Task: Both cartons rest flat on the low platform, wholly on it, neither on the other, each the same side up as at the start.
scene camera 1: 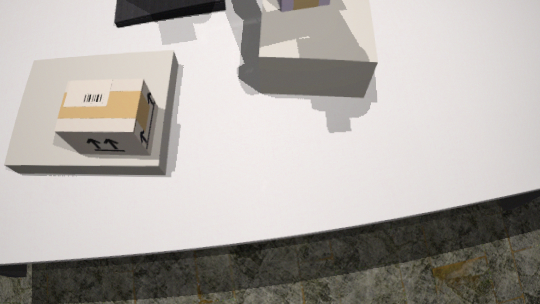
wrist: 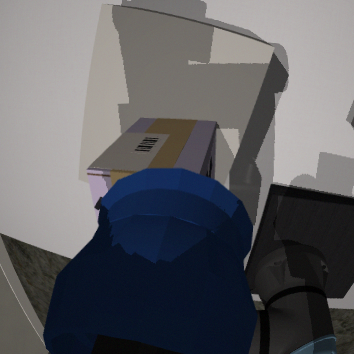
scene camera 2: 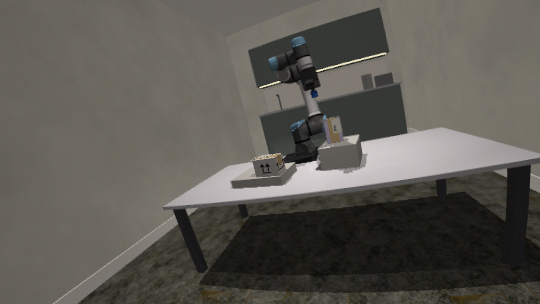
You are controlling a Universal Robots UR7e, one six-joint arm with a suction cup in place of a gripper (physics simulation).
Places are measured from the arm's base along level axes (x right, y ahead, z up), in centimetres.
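Pixels of known places: hand at its tool point: (wrist: 172, 236) (scene camera 2: 315, 97); arm's base at its link origin: (wrist: 290, 271) (scene camera 2: 305, 152).
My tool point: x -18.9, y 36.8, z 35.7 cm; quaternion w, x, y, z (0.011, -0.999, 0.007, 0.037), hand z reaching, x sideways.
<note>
For each thing: its middle in the pictures, then the offset to it from my tool point. Level surfaces: height alone.
- white carton at the middle of its body: (scene camera 1: 108, 118) (scene camera 2: 269, 165) dx +30.4, dy +10.1, dz -29.5 cm
- low platform at the middle of its body: (scene camera 1: 91, 112) (scene camera 2: 264, 175) dx +37.4, dy +4.0, dz -36.6 cm
- purple carton at the middle of its body: (wrist: 163, 177) (scene camera 2: 332, 129) dx -4.8, dy -11.1, dz -20.2 cm
- higher block at the middle of its body: (wrist: 170, 107) (scene camera 1: 314, 25) (scene camera 2: 341, 151) dx -7.6, dy -7.7, dz -33.0 cm
- white table at its surface level: dz -39.0 cm
A white carton (scene camera 1: 97, 112) (scene camera 2: 267, 167) with tan tape lies flat on the low platform (scene camera 1: 37, 92) (scene camera 2: 245, 183), barcode label on top and arrows on its sides. A purple carton (scene camera 1: 304, 4) (scene camera 2: 333, 130) (wrist: 172, 142) with tan tape stands tall on the higher block (scene camera 1: 312, 77) (scene camera 2: 340, 156) (wrist: 100, 75). Its barcode face is upright and turned towards scene camera 2, so it stands on a side. My blue suction cup (scene camera 2: 314, 93) (wrist: 172, 200) is open and holds nothing; it is above and apart from the purple carton, and hides part of it in the wrist view.
The dark base plate (scene camera 1: 170, 11) (scene camera 2: 300, 158) (wrist: 312, 215) of the arm lies behind, between the low platform and the higher block. The white table (scene camera 1: 225, 190) (scene camera 2: 400, 162) has its front edge before both. A counter (scene camera 2: 350, 117) stands behind the arm.
</note>
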